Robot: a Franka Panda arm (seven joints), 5 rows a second.
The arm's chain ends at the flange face. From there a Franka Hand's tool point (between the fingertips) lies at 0.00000 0.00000 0.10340 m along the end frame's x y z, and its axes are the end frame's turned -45 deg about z.
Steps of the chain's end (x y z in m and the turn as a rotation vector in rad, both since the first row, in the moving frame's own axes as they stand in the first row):
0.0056, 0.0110, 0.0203, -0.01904, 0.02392, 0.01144
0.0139, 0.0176, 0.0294, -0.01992, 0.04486, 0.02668
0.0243, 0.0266, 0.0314, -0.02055, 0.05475, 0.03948
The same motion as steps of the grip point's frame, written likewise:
-0.0035, 0.0149, 0.0203, -0.03038, 0.00345, 0.01144
-0.0009, 0.0270, 0.0293, -0.04581, 0.01764, 0.02668
0.0008, 0.0415, 0.0312, -0.05325, 0.02418, 0.03948

